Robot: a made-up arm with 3 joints.
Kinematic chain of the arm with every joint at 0, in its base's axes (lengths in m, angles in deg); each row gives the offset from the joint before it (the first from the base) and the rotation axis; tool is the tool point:
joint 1: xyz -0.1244 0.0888 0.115 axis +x
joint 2: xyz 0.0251 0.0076 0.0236 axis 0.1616 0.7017 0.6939
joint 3: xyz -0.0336 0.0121 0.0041 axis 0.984 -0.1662 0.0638
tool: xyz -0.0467 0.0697 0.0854
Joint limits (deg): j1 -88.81..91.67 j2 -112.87..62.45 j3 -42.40..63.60
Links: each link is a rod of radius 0.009 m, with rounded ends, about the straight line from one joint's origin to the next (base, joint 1, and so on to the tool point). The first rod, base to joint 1, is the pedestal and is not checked.
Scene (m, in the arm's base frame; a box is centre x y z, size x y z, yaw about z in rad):
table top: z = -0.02
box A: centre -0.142 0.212 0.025 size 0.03 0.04 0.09 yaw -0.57
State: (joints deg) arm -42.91 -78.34 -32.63
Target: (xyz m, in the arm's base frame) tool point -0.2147 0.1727 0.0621
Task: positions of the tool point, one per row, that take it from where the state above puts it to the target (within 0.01 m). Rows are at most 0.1 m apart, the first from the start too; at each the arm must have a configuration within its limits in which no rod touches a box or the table.
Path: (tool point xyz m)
1: -0.0587 0.2273 0.0575
2: -0.0699 0.2373 0.0795
3: -0.0799 0.2404 0.0960
4: -0.0864 0.2389 0.1063
5: -0.1240 0.2367 0.1012
6: -0.1595 0.2269 0.1052
7: -0.1895 0.2108 0.1177
8: -0.2113 0.1904 0.1375
9: -0.2228 0.1677 0.1621
10: -0.2232 0.1446 0.1889
11: -0.2129 0.1229 0.2149
12: -0.2236 0.1602 0.1724
13: -0.2243 0.1777 0.1181
14: -0.2147 0.1727 0.0621

